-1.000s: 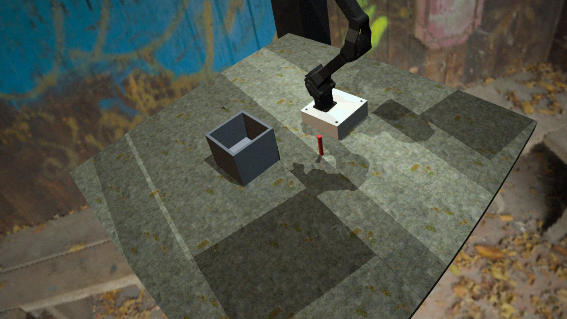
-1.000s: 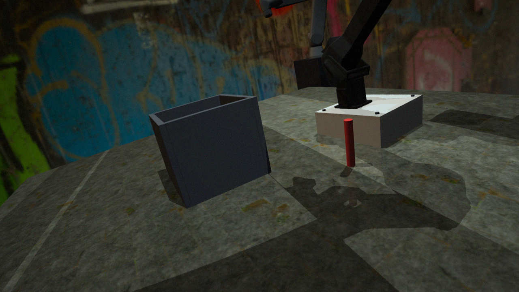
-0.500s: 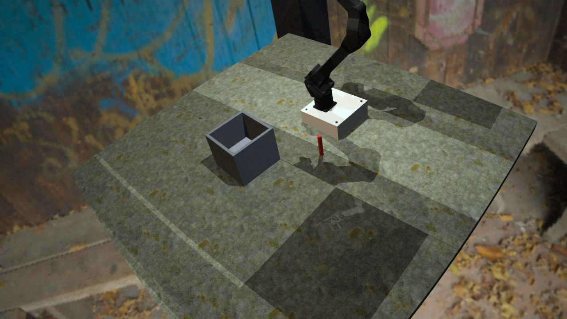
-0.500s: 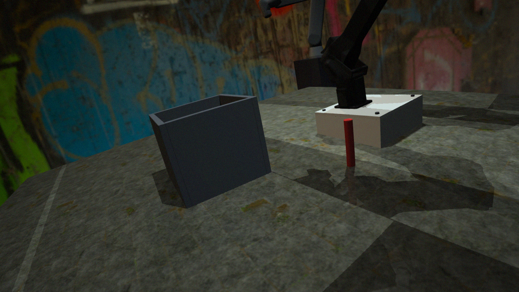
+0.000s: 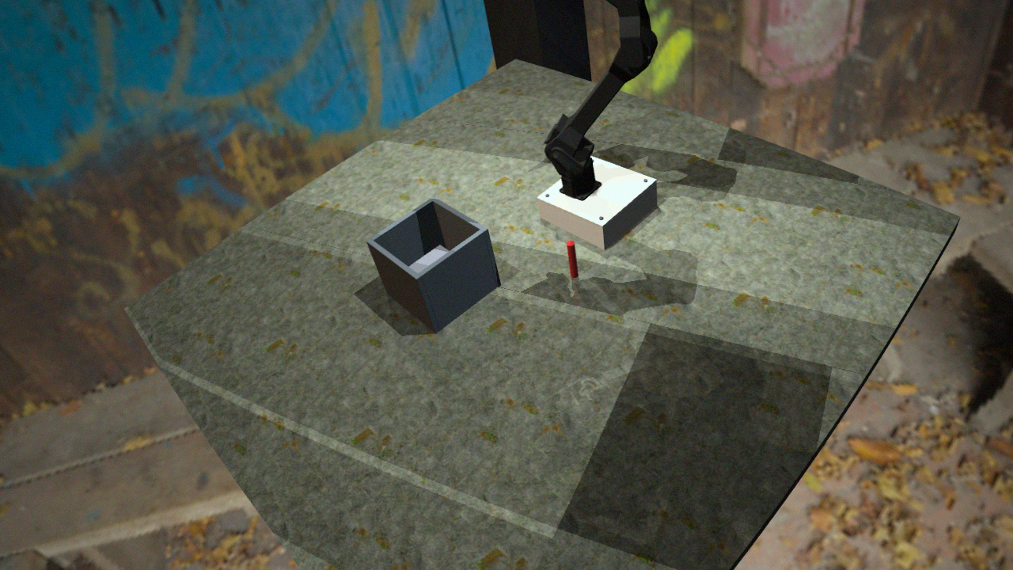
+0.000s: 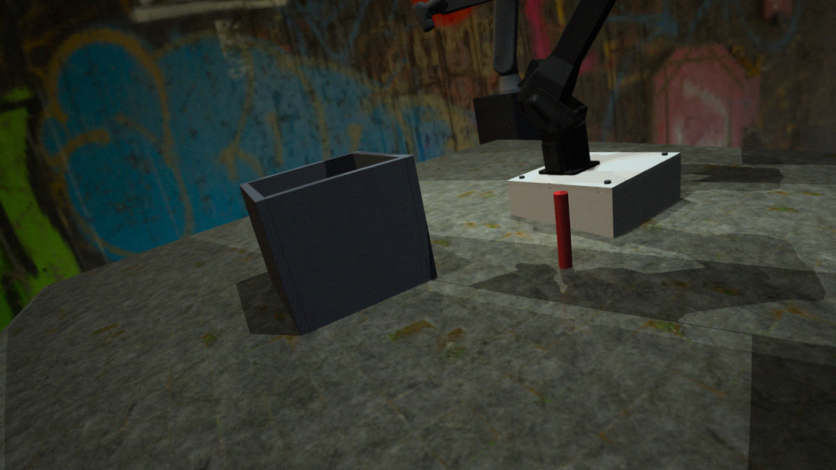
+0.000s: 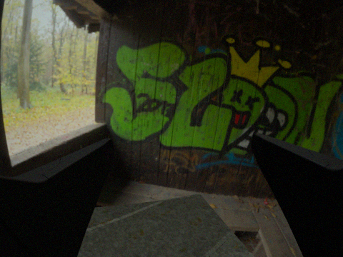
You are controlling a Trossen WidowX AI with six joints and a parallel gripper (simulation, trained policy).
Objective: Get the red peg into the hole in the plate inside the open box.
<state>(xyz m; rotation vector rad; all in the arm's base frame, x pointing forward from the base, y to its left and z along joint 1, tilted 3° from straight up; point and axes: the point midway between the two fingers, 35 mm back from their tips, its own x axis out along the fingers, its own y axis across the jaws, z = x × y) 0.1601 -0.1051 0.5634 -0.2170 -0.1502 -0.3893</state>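
My gripper tip is now 4 cm past the red peg, 26 cm to the right of it and 58 cm above it. The rest, counted from my gripper tip: grey plate 13 cm ahead, 7 cm to the left, 57 cm below.
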